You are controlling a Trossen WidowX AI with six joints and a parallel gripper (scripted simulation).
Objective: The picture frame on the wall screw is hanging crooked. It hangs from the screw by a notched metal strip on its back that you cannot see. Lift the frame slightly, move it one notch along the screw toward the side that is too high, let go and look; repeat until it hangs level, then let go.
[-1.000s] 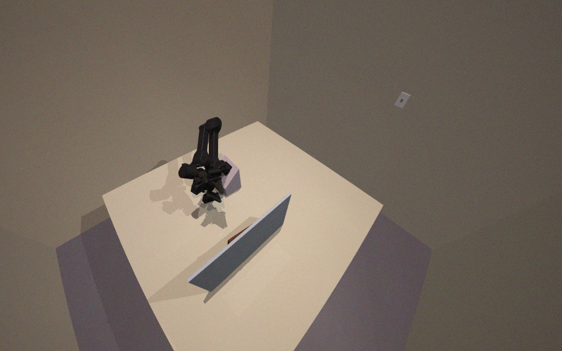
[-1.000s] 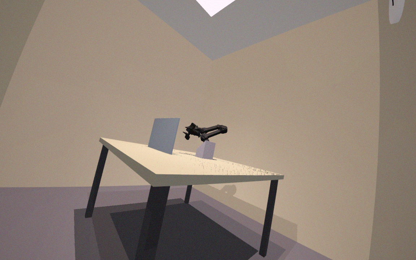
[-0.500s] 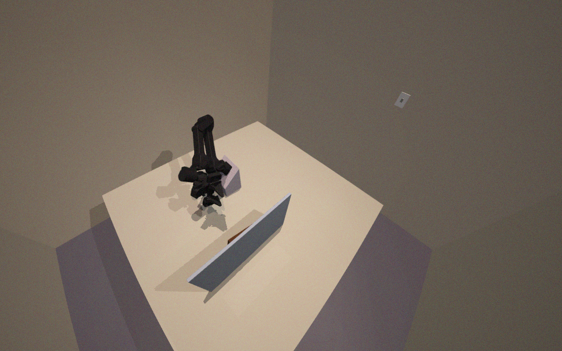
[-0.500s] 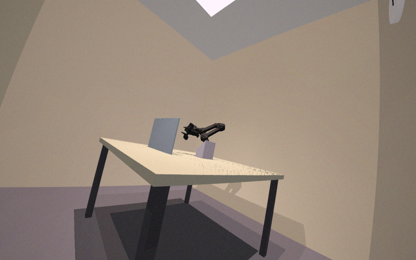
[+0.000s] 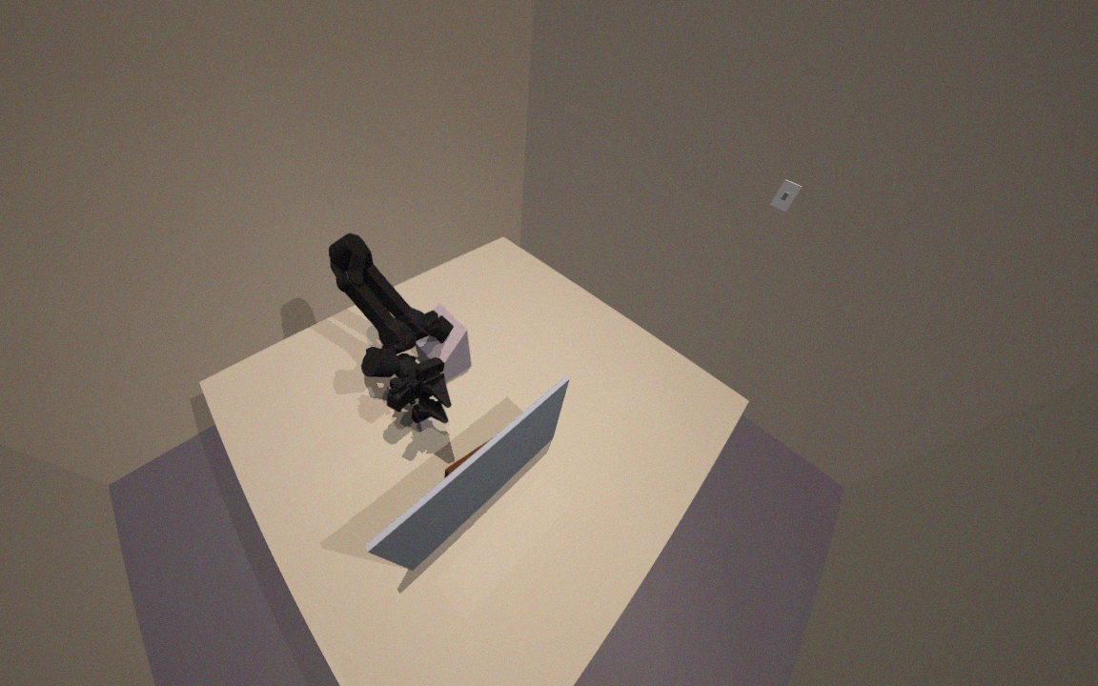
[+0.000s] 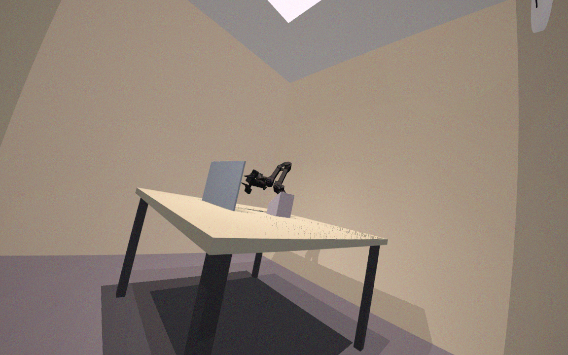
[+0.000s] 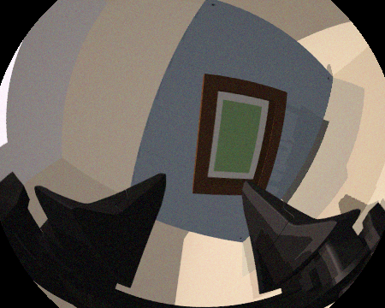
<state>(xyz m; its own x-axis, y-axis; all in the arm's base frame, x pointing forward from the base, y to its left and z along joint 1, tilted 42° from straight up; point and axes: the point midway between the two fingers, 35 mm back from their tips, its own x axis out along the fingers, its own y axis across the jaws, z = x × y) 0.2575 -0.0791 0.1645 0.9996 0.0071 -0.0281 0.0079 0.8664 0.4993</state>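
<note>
My gripper tip is 130 mm short of the picture frame, 50 mm above it and 10 mm to the left of it. From my gripper tip the other things lie so: wall panel 150 mm ahead, 60 mm below, 10 mm to the right.
</note>
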